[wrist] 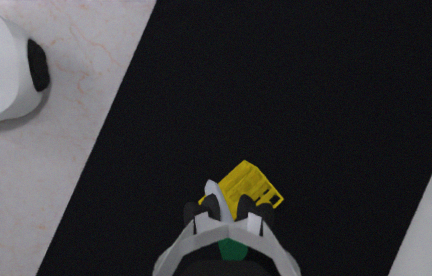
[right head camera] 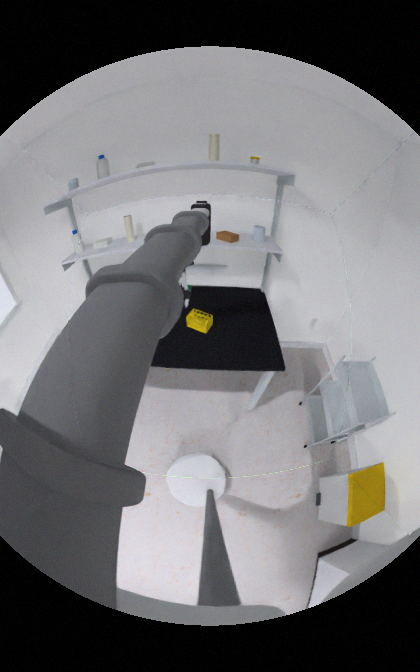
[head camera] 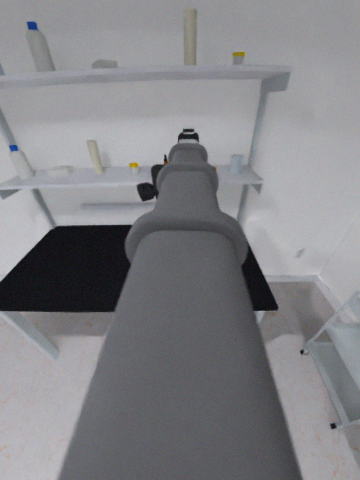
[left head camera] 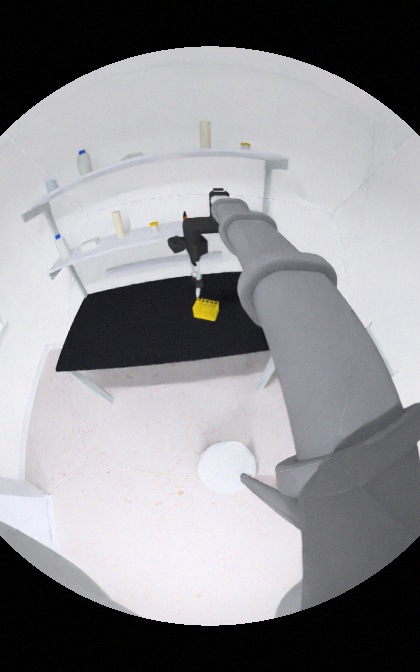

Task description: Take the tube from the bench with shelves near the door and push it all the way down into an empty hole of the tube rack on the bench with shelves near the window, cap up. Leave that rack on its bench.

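Frame: origin at the robot's base, x ahead, y left, z up, level; metres.
Seen in the pictures: gripper, fingertip midpoint: [wrist: 228,210].
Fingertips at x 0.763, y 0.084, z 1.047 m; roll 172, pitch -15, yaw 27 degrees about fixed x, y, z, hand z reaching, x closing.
Pixels of each thing's middle, then the offset from my fingertips to it. Level surfaces: height alone.
- black-topped bench at its surface level: 0.312 m down
- tube at the middle of its body: [wrist: 218,208] 0.004 m right, 0.006 m back, 0.009 m down
- yellow tube rack at the middle of its body: [wrist: 239,200] 0.035 m right, 0.120 m ahead, 0.272 m down
My gripper [left head camera: 198,283] [right head camera: 187,294] [wrist: 228,210] points down over the black-topped bench [head camera: 75,265] [left head camera: 125,320] [right head camera: 240,330] [wrist: 300,100] and is shut on the tube [left head camera: 198,293] [wrist: 214,191]. The tube's pale tip is down. Its green cap [wrist: 233,249] is above the fingers. The yellow tube rack [left head camera: 205,310] [right head camera: 199,321] [wrist: 245,180] stands on the bench, its holes facing up. In the left head view the tip is at the rack's back left edge; in the wrist view it overlaps the rack, partly hidden by the fingers. Its height above the holes cannot be told.
Two shelves [head camera: 150,75] [head camera: 75,178] above the bench hold bottles, jars and a brown block [right head camera: 227,236]. A round white stool [left head camera: 227,467] [right head camera: 196,480] stands before the bench. A cart [right head camera: 327,378] and a yellow-lidded bin [right head camera: 366,494] stand at the right.
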